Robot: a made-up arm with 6 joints.
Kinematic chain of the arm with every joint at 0, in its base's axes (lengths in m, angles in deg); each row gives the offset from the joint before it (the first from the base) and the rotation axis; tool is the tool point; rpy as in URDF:
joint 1: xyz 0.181 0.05 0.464 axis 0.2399 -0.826 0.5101
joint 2: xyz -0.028 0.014 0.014 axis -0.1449 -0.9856 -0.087
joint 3: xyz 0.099 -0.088 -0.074 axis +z
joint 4: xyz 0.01 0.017 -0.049 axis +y
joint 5: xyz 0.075 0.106 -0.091 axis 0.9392 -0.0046 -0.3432
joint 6: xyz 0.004 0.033 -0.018 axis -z
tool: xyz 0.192 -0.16 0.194 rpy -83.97 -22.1 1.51
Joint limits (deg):
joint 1: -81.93..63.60
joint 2: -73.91..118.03
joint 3: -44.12..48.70
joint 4: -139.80..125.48
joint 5: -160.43..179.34
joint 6: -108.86..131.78
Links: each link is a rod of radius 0.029 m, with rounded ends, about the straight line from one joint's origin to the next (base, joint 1, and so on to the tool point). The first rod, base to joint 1, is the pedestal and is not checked.
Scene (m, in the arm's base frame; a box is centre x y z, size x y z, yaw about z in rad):
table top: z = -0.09
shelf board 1: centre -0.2 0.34 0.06 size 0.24 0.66 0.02 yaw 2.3
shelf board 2: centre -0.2 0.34 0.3 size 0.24 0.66 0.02 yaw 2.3
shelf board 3: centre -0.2 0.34 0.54 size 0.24 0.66 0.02 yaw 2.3
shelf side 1: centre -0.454 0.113 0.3 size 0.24 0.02 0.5 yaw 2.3
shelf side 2: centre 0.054 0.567 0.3 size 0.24 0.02 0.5 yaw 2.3
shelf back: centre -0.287 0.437 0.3 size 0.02 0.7 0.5 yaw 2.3
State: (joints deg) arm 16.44 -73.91 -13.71 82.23 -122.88 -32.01
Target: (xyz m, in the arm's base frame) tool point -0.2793 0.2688 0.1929
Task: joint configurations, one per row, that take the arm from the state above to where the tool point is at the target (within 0.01 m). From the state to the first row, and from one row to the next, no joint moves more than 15 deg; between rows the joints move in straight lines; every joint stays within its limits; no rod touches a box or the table.
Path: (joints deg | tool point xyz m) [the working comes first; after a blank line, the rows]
Joints at the target: 11.00 -73.91 -21.09 37.23 -133.78 -46.80
Straight joint move there: touches shelf board 2.

1: 21.54 -61.77 -21.31 89.42 -132.27 -46.39 | -0.2104 0.2801 0.4018
2: 26.63 -49.62 -28.92 96.60 -141.66 -60.78 | -0.1718 0.2445 0.4015
3: 31.73 -37.48 -36.52 103.79 -151.04 -75.16 | -0.1279 0.1981 0.4092
4: 36.83 -25.34 -44.12 110.97 -160.43 -89.55 | -0.0823 0.1389 0.4153
5: 35.85 -29.65 -40.14 97.91 -159.85 -88.09 | -0.1043 0.1332 0.3397
6: 34.87 -33.97 -36.16 84.85 -159.26 -86.63 | -0.1187 0.1170 0.2649
7: 33.89 -38.29 -32.17 71.79 -158.68 -85.17 | -0.1240 0.0949 0.1929
8: 26.26 -50.16 -28.48 60.27 -150.38 -72.38 | -0.1910 0.1481 0.1750
9: 18.63 -62.04 -24.79 48.75 -142.08 -59.59 | -0.2456 0.2053 0.1742
10: 11.00 -73.91 -21.09 37.23 -133.78 -46.80 | -0.2793 0.2688 0.1929

